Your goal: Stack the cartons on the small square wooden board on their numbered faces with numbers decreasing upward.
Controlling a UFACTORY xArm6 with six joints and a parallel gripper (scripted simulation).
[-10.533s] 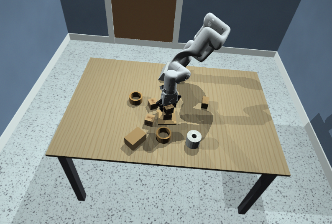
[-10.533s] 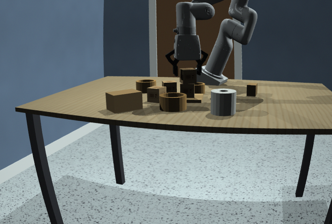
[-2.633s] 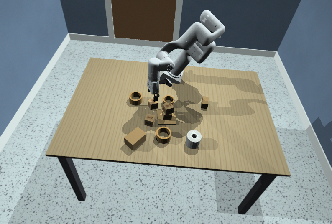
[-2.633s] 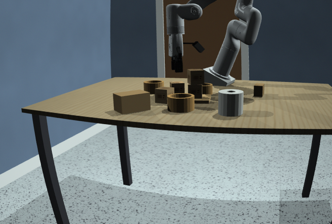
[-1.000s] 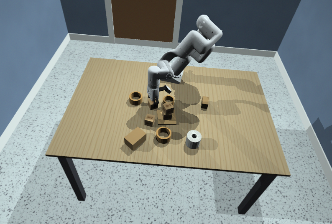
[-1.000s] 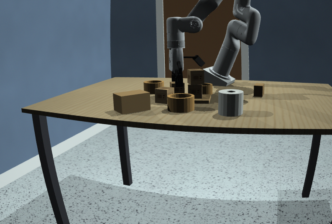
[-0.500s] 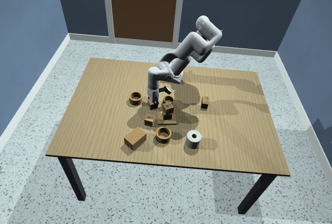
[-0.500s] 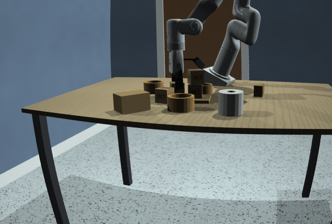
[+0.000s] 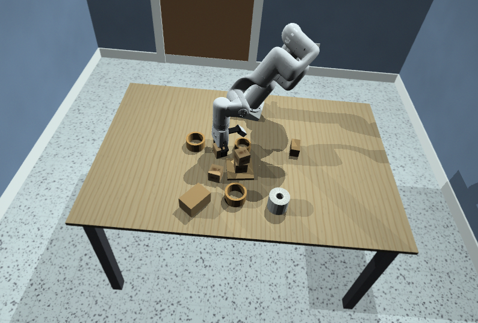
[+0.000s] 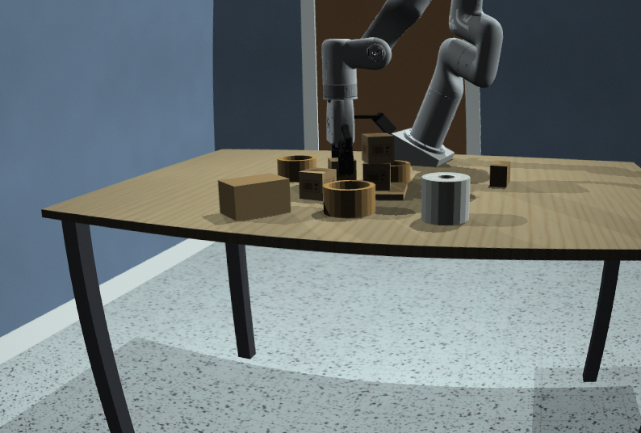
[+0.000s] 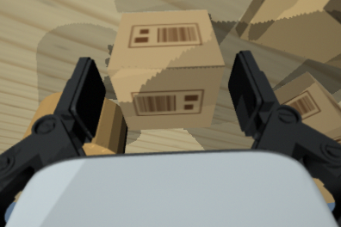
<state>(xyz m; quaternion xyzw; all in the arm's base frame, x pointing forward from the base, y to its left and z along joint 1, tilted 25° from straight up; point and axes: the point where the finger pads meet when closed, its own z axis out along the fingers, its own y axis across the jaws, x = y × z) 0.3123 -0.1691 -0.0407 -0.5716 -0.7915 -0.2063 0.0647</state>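
Now: hand 10 mm above the brown cube carton. The rest, counted from my hand: larger carton box: 280 mm ahead, 110 mm to the right, 10 mm below; then small square wooden board: 100 mm ahead, 90 mm to the left, 30 mm below; then narrower brown box: 10 mm behind, 370 mm to the left, 10 mm below.
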